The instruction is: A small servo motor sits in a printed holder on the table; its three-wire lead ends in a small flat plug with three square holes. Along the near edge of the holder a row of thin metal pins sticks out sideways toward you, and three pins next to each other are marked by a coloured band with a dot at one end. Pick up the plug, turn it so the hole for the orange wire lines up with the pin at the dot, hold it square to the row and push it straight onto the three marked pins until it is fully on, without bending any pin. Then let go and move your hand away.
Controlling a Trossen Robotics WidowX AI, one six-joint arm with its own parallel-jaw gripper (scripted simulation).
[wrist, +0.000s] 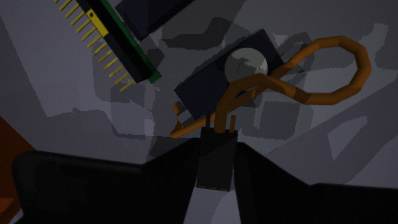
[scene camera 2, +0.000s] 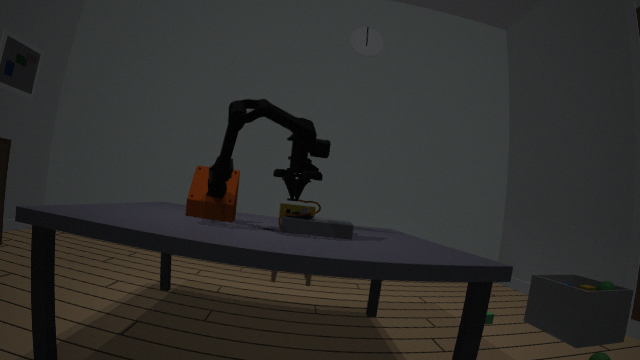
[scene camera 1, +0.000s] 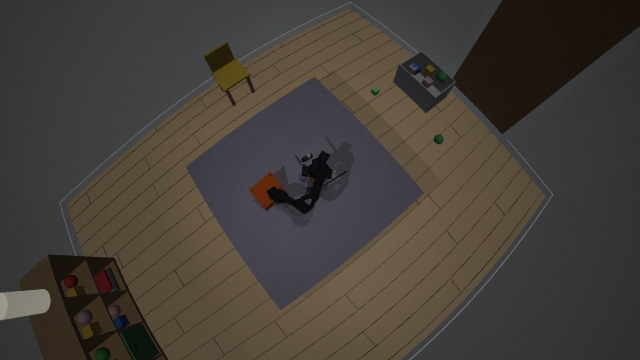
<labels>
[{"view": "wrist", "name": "my gripper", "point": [217, 148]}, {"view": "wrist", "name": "grey holder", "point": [289, 34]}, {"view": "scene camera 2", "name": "my gripper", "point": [294, 199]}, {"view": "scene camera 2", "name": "grey holder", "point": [316, 226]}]
</labels>
